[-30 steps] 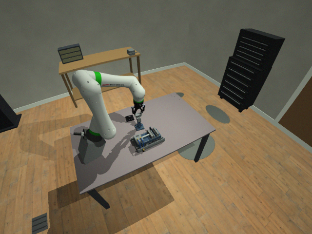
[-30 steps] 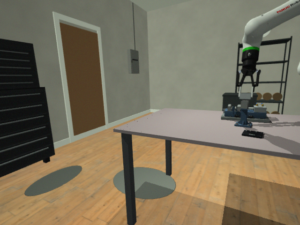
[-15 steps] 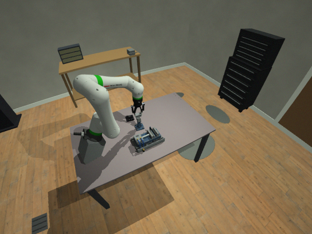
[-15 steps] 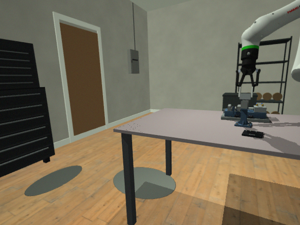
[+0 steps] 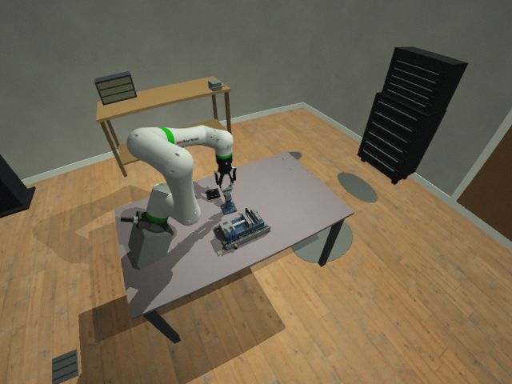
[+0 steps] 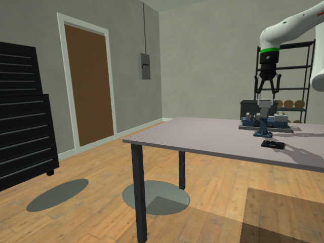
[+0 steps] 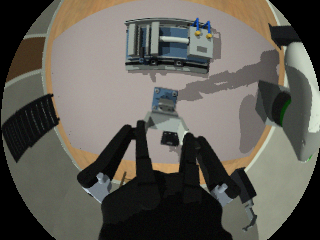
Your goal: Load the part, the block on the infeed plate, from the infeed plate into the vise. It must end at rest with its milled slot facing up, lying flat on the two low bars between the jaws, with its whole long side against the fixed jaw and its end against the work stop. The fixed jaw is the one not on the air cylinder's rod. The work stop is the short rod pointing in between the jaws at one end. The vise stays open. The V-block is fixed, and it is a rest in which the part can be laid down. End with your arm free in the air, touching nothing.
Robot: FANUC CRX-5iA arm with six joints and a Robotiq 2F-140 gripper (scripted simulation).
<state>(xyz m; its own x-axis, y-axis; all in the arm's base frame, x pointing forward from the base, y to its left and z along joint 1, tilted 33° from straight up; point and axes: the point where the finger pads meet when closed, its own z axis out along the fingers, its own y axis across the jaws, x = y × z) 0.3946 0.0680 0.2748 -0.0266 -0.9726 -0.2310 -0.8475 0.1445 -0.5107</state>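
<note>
Right now my hand is 30 mm above the part. Also, from my hand: air cylinder (210 mm to the right, 130 mm below, 90 mm behind); then vise (200 mm to the right, 170 mm below, 10 mm ahead); then black infeed plate (210 mm below, 190 mm to the left, 50 mm behind).
</note>
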